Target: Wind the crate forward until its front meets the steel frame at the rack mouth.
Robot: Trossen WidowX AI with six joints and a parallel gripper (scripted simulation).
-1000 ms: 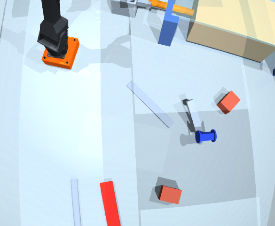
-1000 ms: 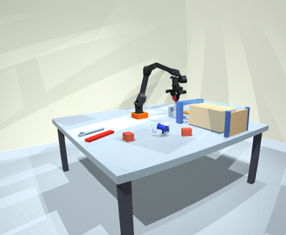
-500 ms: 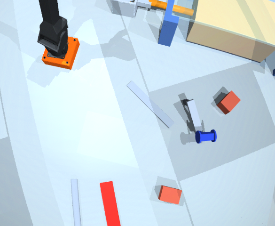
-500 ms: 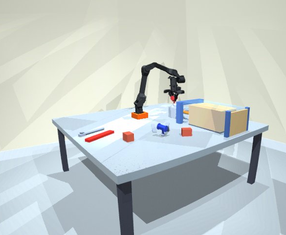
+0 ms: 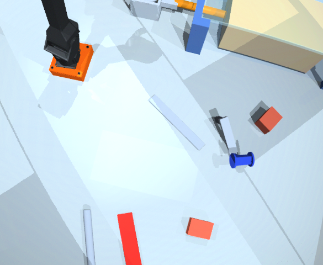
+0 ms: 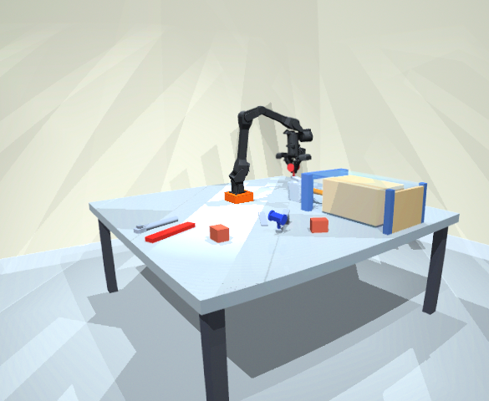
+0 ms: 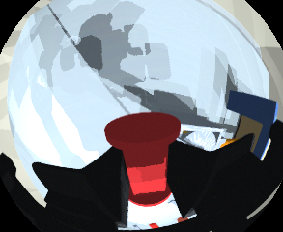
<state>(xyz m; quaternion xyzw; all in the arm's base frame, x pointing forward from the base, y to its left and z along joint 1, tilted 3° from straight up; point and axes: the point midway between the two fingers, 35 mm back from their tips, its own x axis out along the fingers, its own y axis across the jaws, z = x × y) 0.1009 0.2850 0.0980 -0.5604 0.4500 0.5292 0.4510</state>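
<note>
The grey crank handle is 30 mm ahead of my gripper tip, 20 mm to the right of it and 10 mm below it. Also, from my gripper tip: red knob (20 mm above); round winch (80 mm ahead, 50 mm to the right, 80 mm below); blue steel frame (250 mm ahead, 50 mm to the right, 10 mm below).
</note>
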